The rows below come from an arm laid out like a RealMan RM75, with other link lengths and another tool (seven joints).
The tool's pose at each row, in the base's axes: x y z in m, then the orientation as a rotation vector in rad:
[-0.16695 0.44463 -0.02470 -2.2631 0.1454 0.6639]
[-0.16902 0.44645 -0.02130 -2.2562 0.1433 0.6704]
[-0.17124 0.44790 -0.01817 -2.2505 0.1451 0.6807]
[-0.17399 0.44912 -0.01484 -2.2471 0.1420 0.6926]
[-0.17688 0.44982 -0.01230 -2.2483 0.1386 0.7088]
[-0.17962 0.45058 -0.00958 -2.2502 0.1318 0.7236]
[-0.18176 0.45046 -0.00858 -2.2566 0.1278 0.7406]
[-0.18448 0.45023 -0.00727 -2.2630 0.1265 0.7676]
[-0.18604 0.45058 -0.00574 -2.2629 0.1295 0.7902]
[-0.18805 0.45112 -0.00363 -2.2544 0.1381 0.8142]
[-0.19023 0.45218 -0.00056 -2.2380 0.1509 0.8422]
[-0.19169 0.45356 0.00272 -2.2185 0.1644 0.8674]
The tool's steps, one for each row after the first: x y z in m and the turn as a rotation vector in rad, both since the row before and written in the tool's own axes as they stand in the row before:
[-0.00331 -0.00285 0.00018 0.0046 -0.0068 -0.0002]
[-0.00334 -0.00237 0.00017 0.0032 -0.0079 0.0041]
[-0.00393 -0.00217 0.00016 -0.0002 -0.0099 0.0016]
[-0.00369 -0.00124 0.00033 -0.0056 -0.0117 0.0036]
[-0.00366 -0.00143 0.00024 -0.0066 -0.0116 0.0009]
[-0.00234 0.00010 0.00034 -0.0109 -0.0110 0.0044]
[-0.00300 0.00017 0.00040 -0.0130 -0.0169 0.0099]
[-0.00209 -0.00072 0.00015 -0.0052 -0.0143 0.0102]
[-0.00276 -0.00105 0.00021 0.0032 -0.0160 0.0131]
[-0.00341 -0.00191 0.00018 0.0099 -0.0197 0.0161]
[-0.00296 -0.00246 -0.00001 0.0134 -0.0186 0.0151]

